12 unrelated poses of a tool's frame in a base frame.
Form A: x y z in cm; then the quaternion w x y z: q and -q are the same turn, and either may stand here.
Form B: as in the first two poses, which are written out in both.
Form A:
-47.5 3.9 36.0 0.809 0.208 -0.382 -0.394
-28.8 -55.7 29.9 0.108 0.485 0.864 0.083
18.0 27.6 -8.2 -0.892 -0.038 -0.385 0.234
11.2 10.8 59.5 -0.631 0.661 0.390 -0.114
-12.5 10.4 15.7 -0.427 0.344 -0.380 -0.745
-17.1 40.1 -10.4 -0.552 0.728 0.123 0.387
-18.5 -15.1 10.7 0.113 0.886 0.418 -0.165
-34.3 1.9 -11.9 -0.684 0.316 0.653 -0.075
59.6 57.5 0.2 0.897 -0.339 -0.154 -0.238
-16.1 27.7 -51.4 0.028 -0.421 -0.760 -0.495
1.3 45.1 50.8 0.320 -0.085 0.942 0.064
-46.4 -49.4 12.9 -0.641 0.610 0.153 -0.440
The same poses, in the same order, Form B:
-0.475 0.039 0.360 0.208 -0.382 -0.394 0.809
-0.288 -0.557 0.299 0.485 0.864 0.083 0.108
0.180 0.276 -0.082 0.038 0.385 -0.234 0.892
0.112 0.108 0.595 -0.661 -0.390 0.114 0.631
-0.125 0.104 0.157 -0.344 0.380 0.745 0.427
-0.171 0.401 -0.104 -0.728 -0.123 -0.387 0.552
-0.185 -0.151 0.107 0.886 0.418 -0.165 0.113
-0.343 0.019 -0.119 -0.316 -0.653 0.075 0.684
0.596 0.575 0.002 -0.339 -0.154 -0.238 0.897
-0.161 0.277 -0.514 -0.421 -0.760 -0.495 0.028
0.013 0.451 0.508 -0.085 0.942 0.064 0.320
-0.464 -0.494 0.129 -0.610 -0.153 0.440 0.641

